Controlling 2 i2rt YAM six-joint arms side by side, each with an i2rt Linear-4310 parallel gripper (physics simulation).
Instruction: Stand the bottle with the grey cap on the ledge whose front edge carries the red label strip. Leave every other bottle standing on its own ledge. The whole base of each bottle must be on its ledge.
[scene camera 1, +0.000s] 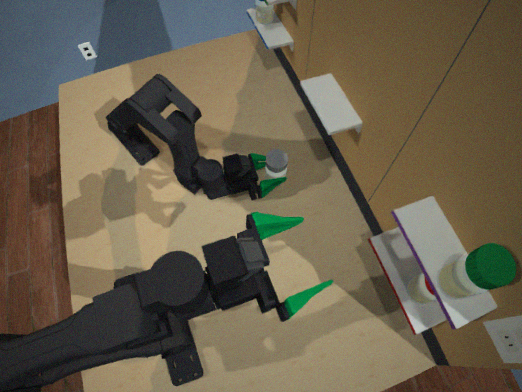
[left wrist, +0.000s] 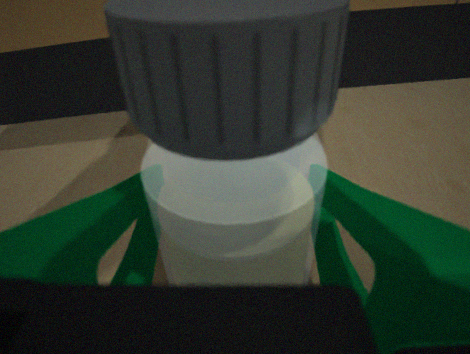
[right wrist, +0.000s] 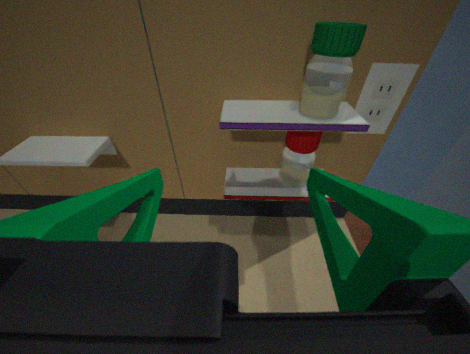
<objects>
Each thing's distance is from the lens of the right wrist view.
right gripper (right wrist: 234, 176): 0.13 m
red-capped bottle (right wrist: 298, 157): 0.35 m
</objects>
